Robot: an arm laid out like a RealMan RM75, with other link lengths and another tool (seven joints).
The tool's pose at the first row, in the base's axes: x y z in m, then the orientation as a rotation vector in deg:
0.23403 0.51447 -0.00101 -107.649 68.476 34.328
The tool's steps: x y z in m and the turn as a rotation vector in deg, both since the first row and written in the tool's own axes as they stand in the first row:
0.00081 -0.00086 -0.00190 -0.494 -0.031 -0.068
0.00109 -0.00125 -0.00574 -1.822 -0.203 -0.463
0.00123 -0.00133 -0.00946 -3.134 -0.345 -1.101
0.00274 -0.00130 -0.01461 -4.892 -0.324 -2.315
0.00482 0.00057 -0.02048 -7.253 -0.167 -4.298
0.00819 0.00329 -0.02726 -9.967 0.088 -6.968
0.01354 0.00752 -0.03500 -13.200 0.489 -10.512
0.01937 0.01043 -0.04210 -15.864 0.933 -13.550
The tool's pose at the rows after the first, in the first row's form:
0.23510 0.51267 -0.00022 -108.080 68.341 34.664
0.23545 0.50943 0.00186 -109.294 67.699 35.532
0.23547 0.50629 0.00386 -110.626 66.819 36.229
0.23595 0.50124 0.00561 -112.683 65.387 36.777
0.23500 0.49489 0.00664 -115.659 63.134 37.192
0.23383 0.48693 0.00690 -119.255 60.102 37.357
0.23214 0.47683 0.00567 -123.669 56.039 37.215
0.23186 0.46731 0.00422 -127.339 52.522 36.885

